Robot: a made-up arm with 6 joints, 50 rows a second.
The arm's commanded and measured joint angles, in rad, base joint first. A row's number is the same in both.
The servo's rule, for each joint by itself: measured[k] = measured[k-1] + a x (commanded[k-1-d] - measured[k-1]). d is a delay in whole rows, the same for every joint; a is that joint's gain. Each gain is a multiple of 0.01, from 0.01 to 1. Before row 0 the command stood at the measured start. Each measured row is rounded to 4 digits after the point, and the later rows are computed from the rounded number. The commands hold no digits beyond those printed.
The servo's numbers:
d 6
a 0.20 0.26 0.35 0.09 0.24 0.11
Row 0, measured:
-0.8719, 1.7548, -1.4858, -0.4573, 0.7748, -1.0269
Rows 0 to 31, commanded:
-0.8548, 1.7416, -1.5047, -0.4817, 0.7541, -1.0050
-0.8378, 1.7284, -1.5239, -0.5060, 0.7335, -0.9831
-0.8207, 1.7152, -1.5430, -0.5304, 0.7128, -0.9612
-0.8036, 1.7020, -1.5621, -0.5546, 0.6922, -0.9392
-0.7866, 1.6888, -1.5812, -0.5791, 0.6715, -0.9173
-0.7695, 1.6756, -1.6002, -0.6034, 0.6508, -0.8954
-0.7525, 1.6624, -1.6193, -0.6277, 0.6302, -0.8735
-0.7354, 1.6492, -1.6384, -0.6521, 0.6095, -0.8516
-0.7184, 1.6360, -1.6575, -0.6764, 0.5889, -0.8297
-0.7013, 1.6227, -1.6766, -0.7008, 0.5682, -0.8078
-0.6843, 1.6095, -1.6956, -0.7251, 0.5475, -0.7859
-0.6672, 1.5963, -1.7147, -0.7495, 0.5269, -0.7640
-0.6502, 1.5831, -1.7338, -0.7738, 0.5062, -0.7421
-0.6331, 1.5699, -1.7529, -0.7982, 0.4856, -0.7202
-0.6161, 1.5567, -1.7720, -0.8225, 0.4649, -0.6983
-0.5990, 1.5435, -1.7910, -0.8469, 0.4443, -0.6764
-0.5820, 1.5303, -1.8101, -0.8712, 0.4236, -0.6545
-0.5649, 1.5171, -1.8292, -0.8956, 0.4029, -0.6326
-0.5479, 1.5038, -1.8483, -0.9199, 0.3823, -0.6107
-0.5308, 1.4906, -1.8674, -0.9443, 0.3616, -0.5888
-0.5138, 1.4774, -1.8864, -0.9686, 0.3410, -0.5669
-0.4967, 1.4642, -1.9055, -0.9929, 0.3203, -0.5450
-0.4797, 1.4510, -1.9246, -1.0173, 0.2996, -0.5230
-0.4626, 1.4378, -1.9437, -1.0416, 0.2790, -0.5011
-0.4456, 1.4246, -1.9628, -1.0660, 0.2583, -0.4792
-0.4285, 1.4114, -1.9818, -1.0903, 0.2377, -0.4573
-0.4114, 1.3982, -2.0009, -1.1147, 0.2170, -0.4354
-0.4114, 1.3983, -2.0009, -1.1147, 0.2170, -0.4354
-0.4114, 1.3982, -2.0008, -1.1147, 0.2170, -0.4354
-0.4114, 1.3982, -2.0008, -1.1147, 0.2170, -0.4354
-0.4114, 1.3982, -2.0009, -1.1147, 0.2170, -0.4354
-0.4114, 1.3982, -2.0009, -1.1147, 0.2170, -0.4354
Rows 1 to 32, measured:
-0.8719, 1.7548, -1.4858, -0.4573, 0.7748, -1.0269
-0.8719, 1.7548, -1.4858, -0.4573, 0.7748, -1.0269
-0.8719, 1.7548, -1.4858, -0.4573, 0.7748, -1.0269
-0.8719, 1.7548, -1.4858, -0.4573, 0.7748, -1.0269
-0.8719, 1.7548, -1.4858, -0.4573, 0.7748, -1.0269
-0.8719, 1.7548, -1.4858, -0.4573, 0.7748, -1.0269
-0.8685, 1.7514, -1.4924, -0.4595, 0.7698, -1.0245
-0.8624, 1.7454, -1.5034, -0.4637, 0.7611, -1.0199
-0.8541, 1.7375, -1.5173, -0.4697, 0.7495, -1.0134
-0.8440, 1.7283, -1.5330, -0.4773, 0.7357, -1.0052
-0.8325, 1.7180, -1.5499, -0.4865, 0.7203, -0.9955
-0.8199, 1.7070, -1.5675, -0.4970, 0.7036, -0.9845
-0.8064, 1.6954, -1.5856, -0.5088, 0.6860, -0.9723
-0.7922, 1.6834, -1.6041, -0.5217, 0.6676, -0.9590
-0.7774, 1.6711, -1.6228, -0.5356, 0.6487, -0.9448
-0.7622, 1.6585, -1.6416, -0.5505, 0.6294, -0.9297
-0.7466, 1.6458, -1.6605, -0.5662, 0.6097, -0.9139
-0.7307, 1.6329, -1.6795, -0.5827, 0.5898, -0.8974
-0.7146, 1.6200, -1.6985, -0.5999, 0.5697, -0.8803
-0.6983, 1.6070, -1.7175, -0.6177, 0.5495, -0.8627
-0.6819, 1.5939, -1.7366, -0.6361, 0.5292, -0.8446
-0.6653, 1.5808, -1.7556, -0.6551, 0.5088, -0.8261
-0.6486, 1.5677, -1.7747, -0.6745, 0.4884, -0.8072
-0.6319, 1.5545, -1.7938, -0.6944, 0.4679, -0.7880
-0.6151, 1.5413, -1.8129, -0.7147, 0.4474, -0.7685
-0.5982, 1.5281, -1.8320, -0.7354, 0.4268, -0.7487
-0.5813, 1.5149, -1.8510, -0.7564, 0.4062, -0.7287
-0.5644, 1.5017, -1.8701, -0.7777, 0.3856, -0.7085
-0.5475, 1.4885, -1.8892, -0.7993, 0.3650, -0.6881
-0.5305, 1.4753, -1.9083, -0.8211, 0.3444, -0.6675
-0.5135, 1.4621, -1.9274, -0.8431, 0.3237, -0.6468
-0.4965, 1.4489, -1.9464, -0.8653, 0.3031, -0.6260

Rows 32 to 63, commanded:
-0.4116, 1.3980, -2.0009, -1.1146, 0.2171, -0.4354
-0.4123, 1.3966, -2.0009, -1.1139, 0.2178, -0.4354
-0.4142, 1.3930, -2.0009, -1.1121, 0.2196, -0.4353
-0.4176, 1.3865, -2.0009, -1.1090, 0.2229, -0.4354
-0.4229, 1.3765, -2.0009, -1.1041, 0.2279, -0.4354
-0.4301, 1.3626, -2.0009, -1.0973, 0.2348, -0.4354
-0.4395, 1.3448, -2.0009, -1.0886, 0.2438, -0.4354
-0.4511, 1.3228, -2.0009, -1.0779, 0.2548, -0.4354
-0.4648, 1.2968, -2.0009, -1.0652, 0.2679, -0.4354
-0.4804, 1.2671, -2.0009, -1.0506, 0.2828, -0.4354
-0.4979, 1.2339, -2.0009, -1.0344, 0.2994, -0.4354
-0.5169, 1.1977, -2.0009, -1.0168, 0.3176, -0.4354
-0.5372, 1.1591, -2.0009, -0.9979, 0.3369, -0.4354
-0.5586, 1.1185, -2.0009, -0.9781, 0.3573, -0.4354
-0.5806, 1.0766, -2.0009, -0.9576, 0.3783, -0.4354
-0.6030, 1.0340, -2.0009, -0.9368, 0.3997, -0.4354
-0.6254, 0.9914, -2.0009, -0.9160, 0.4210, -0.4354
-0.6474, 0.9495, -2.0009, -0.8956, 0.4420, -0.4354
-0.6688, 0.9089, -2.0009, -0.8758, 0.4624, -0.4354
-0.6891, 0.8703, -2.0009, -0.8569, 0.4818, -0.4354
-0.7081, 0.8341, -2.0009, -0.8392, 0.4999, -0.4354
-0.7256, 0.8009, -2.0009, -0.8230, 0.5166, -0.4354
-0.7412, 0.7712, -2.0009, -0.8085, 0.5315, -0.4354
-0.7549, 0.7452, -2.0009, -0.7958, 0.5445, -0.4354
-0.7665, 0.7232, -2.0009, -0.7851, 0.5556, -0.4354
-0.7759, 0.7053, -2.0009, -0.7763, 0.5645, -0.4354
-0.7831, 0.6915, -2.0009, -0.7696, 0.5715, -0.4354
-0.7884, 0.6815, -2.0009, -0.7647, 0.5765, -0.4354
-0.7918, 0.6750, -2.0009, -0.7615, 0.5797, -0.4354
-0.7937, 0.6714, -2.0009, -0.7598, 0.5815, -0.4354
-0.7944, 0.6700, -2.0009, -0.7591, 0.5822, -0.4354
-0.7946, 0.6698, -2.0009, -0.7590, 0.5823, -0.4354
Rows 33 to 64, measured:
-0.4795, 1.4357, -1.9655, -0.8877, 0.2824, -0.6050
-0.4659, 1.4260, -1.9779, -0.9081, 0.2667, -0.5863
-0.4550, 1.4188, -1.9859, -0.9267, 0.2548, -0.5697
-0.4463, 1.4134, -1.9911, -0.9436, 0.2457, -0.5549
-0.4393, 1.4094, -1.9945, -0.9590, 0.2388, -0.5418
-0.4337, 1.4065, -1.9967, -0.9730, 0.2336, -0.5301
-0.4293, 1.4043, -1.9982, -0.9857, 0.2296, -0.5197
-0.4259, 1.4023, -1.9991, -0.9972, 0.2268, -0.5104
-0.4236, 1.3999, -1.9997, -1.0075, 0.2251, -0.5021
-0.4224, 1.3964, -2.0001, -1.0166, 0.2246, -0.4948
-0.4225, 1.3912, -2.0004, -1.0245, 0.2254, -0.4883
-0.4240, 1.3838, -2.0006, -1.0311, 0.2277, -0.4825
-0.4271, 1.3737, -2.0007, -1.0363, 0.2316, -0.4773
-0.4319, 1.3605, -2.0008, -1.0400, 0.2372, -0.4727
-0.4385, 1.3439, -2.0008, -1.0423, 0.2446, -0.4686
-0.4469, 1.3239, -2.0008, -1.0430, 0.2538, -0.4649
-0.4571, 1.3005, -2.0008, -1.0422, 0.2647, -0.4617
-0.4691, 1.2738, -2.0008, -1.0399, 0.2774, -0.4588
-0.4827, 1.2440, -2.0008, -1.0361, 0.2917, -0.4562
-0.4979, 1.2114, -2.0008, -1.0309, 0.3074, -0.4539
-0.5144, 1.1764, -2.0008, -1.0243, 0.3244, -0.4519
-0.5321, 1.1394, -2.0008, -1.0164, 0.3425, -0.4501
-0.5508, 1.1009, -2.0008, -1.0074, 0.3613, -0.4485
-0.5701, 1.0615, -2.0008, -0.9973, 0.3807, -0.4471
-0.5898, 1.0218, -2.0008, -0.9864, 0.4003, -0.4458
-0.6097, 0.9824, -2.0008, -0.9747, 0.4199, -0.4447
-0.6294, 0.9438, -2.0008, -0.9625, 0.4391, -0.4437
-0.6486, 0.9066, -2.0008, -0.9499, 0.4577, -0.4428
-0.6671, 0.8714, -2.0008, -0.9372, 0.4754, -0.4420
-0.6847, 0.8386, -2.0008, -0.9245, 0.4920, -0.4413
-0.7011, 0.8086, -2.0008, -0.9120, 0.5073, -0.4407
-0.7161, 0.7817, -2.0008, -0.8998, 0.5210, -0.4401

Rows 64 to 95, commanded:
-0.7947, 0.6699, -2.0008, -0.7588, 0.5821, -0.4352
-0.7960, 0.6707, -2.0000, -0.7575, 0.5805, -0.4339
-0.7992, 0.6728, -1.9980, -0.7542, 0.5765, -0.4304
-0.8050, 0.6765, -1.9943, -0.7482, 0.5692, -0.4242
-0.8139, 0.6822, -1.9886, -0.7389, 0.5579, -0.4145
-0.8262, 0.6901, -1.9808, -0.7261, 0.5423, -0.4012
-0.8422, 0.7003, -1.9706, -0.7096, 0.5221, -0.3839
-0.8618, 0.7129, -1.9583, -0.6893, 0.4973, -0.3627
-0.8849, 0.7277, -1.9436, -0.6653, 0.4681, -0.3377
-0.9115, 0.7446, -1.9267, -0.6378, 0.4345, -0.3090
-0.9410, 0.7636, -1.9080, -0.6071, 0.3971, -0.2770
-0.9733, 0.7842, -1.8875, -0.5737, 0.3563, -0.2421
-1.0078, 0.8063, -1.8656, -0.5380, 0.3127, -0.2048
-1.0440, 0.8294, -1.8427, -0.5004, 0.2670, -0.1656
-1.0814, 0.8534, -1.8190, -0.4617, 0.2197, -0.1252
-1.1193, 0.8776, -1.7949, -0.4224, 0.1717, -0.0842
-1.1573, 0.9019, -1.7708, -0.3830, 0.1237, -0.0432
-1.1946, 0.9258, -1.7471, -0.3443, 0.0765, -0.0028
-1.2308, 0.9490, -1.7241, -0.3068, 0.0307, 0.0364
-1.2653, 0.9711, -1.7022, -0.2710, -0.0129, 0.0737
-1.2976, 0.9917, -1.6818, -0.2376, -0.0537, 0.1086
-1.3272, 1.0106, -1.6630, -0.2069, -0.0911, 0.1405
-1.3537, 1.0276, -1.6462, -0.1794, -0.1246, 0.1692
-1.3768, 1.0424, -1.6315, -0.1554, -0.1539, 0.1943
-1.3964, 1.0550, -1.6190, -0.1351, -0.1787, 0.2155
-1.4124, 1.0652, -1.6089, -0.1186, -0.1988, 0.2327
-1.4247, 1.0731, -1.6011, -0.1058, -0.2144, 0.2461
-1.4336, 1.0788, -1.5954, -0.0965, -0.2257, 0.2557
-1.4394, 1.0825, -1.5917, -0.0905, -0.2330, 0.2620
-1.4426, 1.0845, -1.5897, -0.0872, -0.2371, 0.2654
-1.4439, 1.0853, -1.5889, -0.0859, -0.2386, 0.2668
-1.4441, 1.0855, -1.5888, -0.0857, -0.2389, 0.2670
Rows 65 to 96, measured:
-0.7295, 0.7582, -2.0008, -0.8881, 0.5331, -0.4396
-0.7413, 0.7383, -2.0008, -0.8770, 0.5435, -0.4391
-0.7514, 0.7218, -2.0008, -0.8666, 0.5522, -0.4387
-0.7599, 0.7087, -2.0008, -0.8570, 0.5592, -0.4383
-0.7668, 0.6986, -2.0008, -0.8482, 0.5647, -0.4380
-0.7724, 0.6911, -2.0008, -0.8402, 0.5689, -0.4377
-0.7769, 0.6856, -2.0008, -0.8329, 0.5721, -0.4374
-0.7807, 0.6817, -2.0005, -0.8261, 0.5741, -0.4370
-0.7844, 0.6794, -1.9996, -0.8196, 0.5747, -0.4363
-0.7885, 0.6786, -1.9977, -0.8132, 0.5734, -0.4350
-0.7936, 0.6795, -1.9945, -0.8065, 0.5697, -0.4327
-0.8001, 0.6823, -1.9897, -0.7993, 0.5631, -0.4292
-0.8085, 0.6870, -1.9830, -0.7912, 0.5533, -0.4242
-0.8192, 0.6937, -1.9744, -0.7820, 0.5399, -0.4174
-0.8323, 0.7025, -1.9636, -0.7715, 0.5227, -0.4086
-0.8481, 0.7134, -1.9507, -0.7595, 0.5015, -0.3976
-0.8667, 0.7265, -1.9358, -0.7458, 0.4764, -0.3843
-0.8880, 0.7415, -1.9189, -0.7303, 0.4476, -0.3687
-0.9120, 0.7583, -1.9002, -0.7130, 0.4152, -0.3507
-0.9384, 0.7768, -1.8801, -0.6939, 0.3796, -0.3303
-0.9670, 0.7967, -1.8587, -0.6730, 0.3412, -0.3077
-0.9975, 0.8177, -1.8364, -0.6504, 0.3005, -0.2831
-1.0295, 0.8396, -1.8134, -0.6263, 0.2581, -0.2567
-1.0625, 0.8620, -1.7902, -0.6009, 0.2145, -0.2288
-1.0962, 0.8846, -1.7671, -0.5744, 0.1704, -0.1996
-1.1300, 0.9071, -1.7444, -0.5471, 0.1264, -0.1695
-1.1635, 0.9291, -1.7225, -0.5192, 0.0832, -0.1389
-1.1962, 0.9503, -1.7017, -0.4911, 0.0414, -0.1082
-1.2277, 0.9704, -1.6823, -0.4630, 0.0016, -0.0777
-1.2575, 0.9891, -1.6645, -0.4353, -0.0357, -0.0478
-1.2853, 1.0062, -1.6486, -0.4083, -0.0700, -0.0188
-1.3107, 1.0215, -1.6347, -0.3822, -0.1009, 0.0089

